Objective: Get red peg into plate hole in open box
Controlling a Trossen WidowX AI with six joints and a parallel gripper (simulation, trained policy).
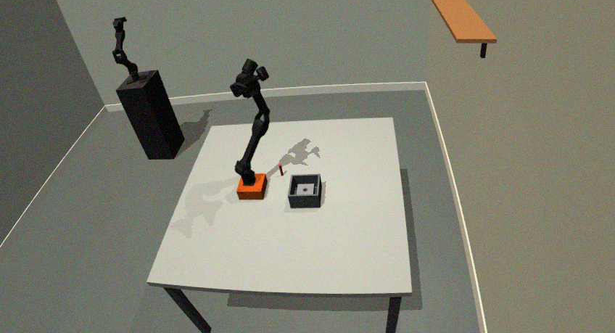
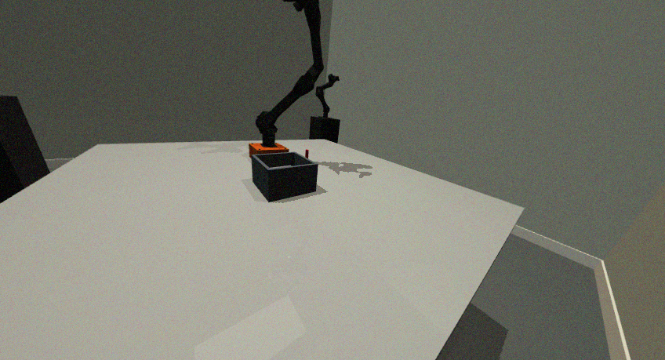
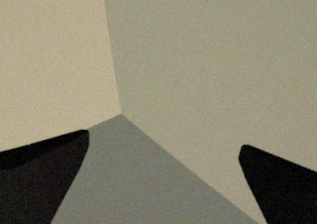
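My gripper tip is 670 mm above the red peg, 150 mm to the right of it and 30 mm past it. The rest, counted from my gripper tip: dark box (690 mm below, 140 mm ahead, 20 mm to the right); then pale plate (670 mm below, 140 mm ahead, 20 mm to the right).
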